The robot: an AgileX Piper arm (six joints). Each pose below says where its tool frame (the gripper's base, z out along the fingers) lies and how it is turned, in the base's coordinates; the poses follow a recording.
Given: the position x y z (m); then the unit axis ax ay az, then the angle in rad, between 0 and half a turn.
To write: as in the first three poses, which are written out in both.
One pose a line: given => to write
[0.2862 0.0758 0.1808 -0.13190 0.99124 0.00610 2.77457] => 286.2 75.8 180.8; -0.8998 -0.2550 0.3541; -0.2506 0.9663 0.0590; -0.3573 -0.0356 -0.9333
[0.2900 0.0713 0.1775 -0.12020 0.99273 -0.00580 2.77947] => 290.0 71.3 177.5; -0.9072 -0.2289 0.3530; -0.2330 0.9720 0.0314; -0.3503 -0.0537 -0.9351
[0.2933 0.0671 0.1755 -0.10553 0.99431 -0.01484 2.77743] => 293.3 67.1 175.5; -0.9129 -0.1977 0.3572; -0.2083 0.9780 0.0090; -0.3511 -0.0661 -0.9340
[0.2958 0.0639 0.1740 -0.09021 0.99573 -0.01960 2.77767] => 295.8 63.9 174.0; -0.9188 -0.1668 0.3578; -0.1807 0.9835 -0.0056; -0.3510 -0.0699 -0.9338
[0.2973 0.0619 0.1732 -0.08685 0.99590 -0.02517 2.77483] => 297.3 61.9 173.2; -0.9189 -0.1582 0.3614; -0.1763 0.9842 -0.0173; -0.3529 -0.0796 -0.9323
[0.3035 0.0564 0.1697 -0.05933 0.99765 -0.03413 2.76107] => 303.5 56.4 169.7; -0.9217 -0.1015 0.3744; -0.1268 0.9910 -0.0436; -0.3666 -0.0877 -0.9262
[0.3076 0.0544 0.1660 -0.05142 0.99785 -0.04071 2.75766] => 307.6 54.4 166.0; -0.9221 -0.0836 0.3778; -0.1141 0.9917 -0.0590; -0.3697 -0.0975 -0.9240
